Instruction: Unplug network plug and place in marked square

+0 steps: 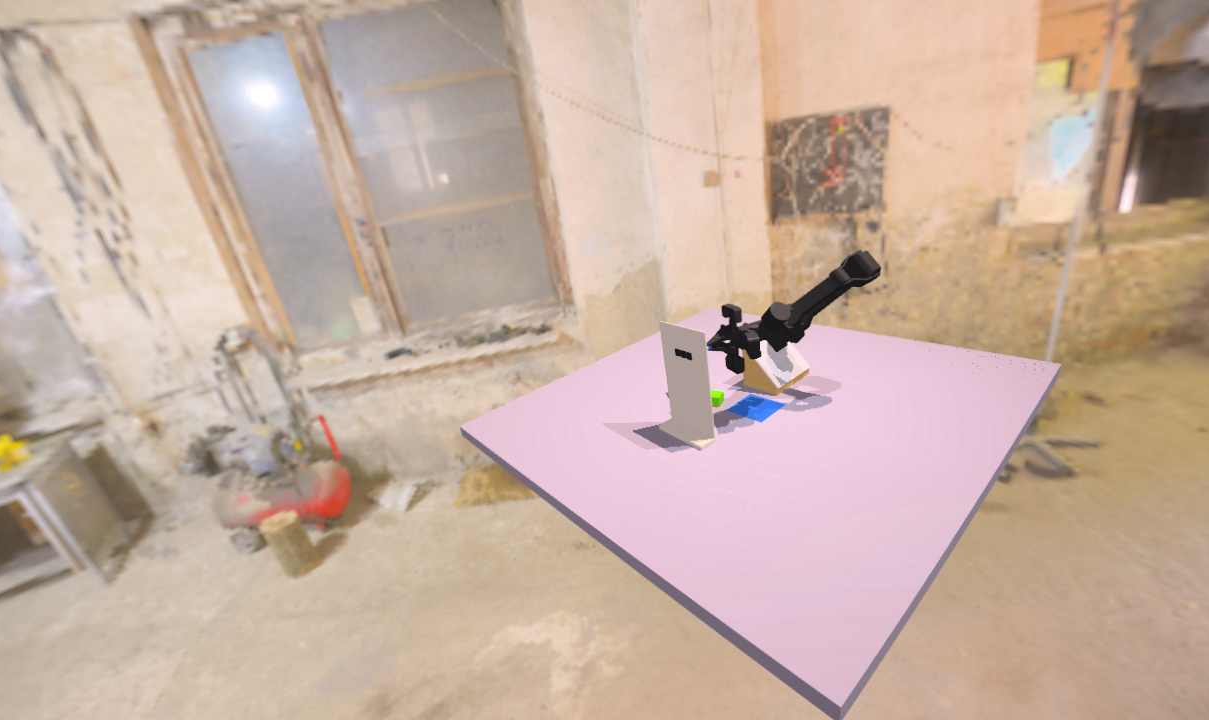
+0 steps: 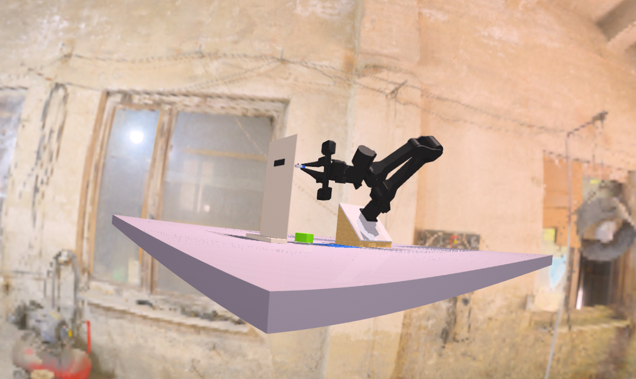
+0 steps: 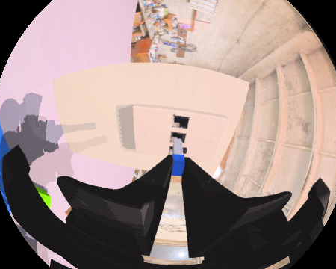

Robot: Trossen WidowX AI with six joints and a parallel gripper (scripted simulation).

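The beige upright panel is 70 mm ahead of my gripper tip, 20 mm to the right of it and 90 mm below it. From my gripper tip the other things lie so: grey plug 10 mm ahead.
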